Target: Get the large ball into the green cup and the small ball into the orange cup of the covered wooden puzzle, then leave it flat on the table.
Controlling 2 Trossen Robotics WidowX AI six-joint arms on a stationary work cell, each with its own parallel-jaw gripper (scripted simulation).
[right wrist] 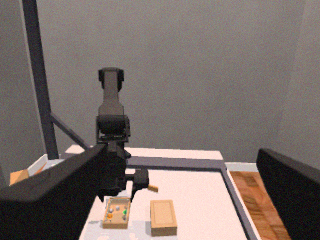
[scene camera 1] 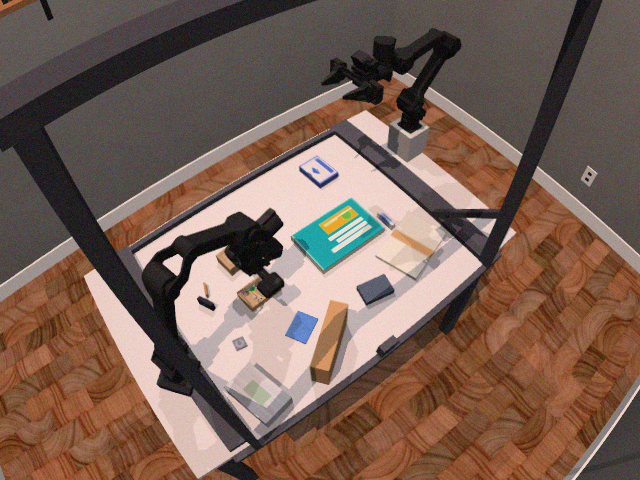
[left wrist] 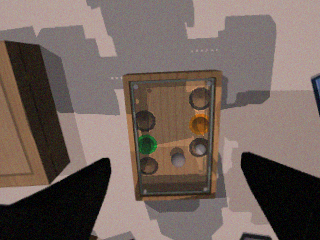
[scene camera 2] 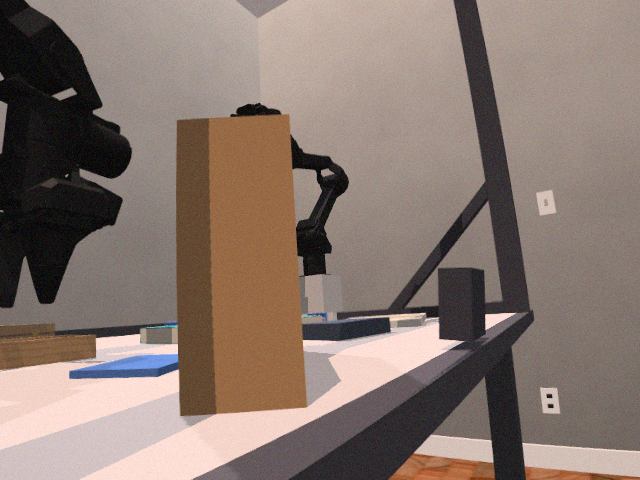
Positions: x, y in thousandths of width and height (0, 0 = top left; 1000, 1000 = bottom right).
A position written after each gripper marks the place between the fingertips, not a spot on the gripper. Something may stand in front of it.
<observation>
left gripper: right wrist 367, 840; scene camera 1 402, 591; left wrist 548, 677; scene camera 2 40, 639
</observation>
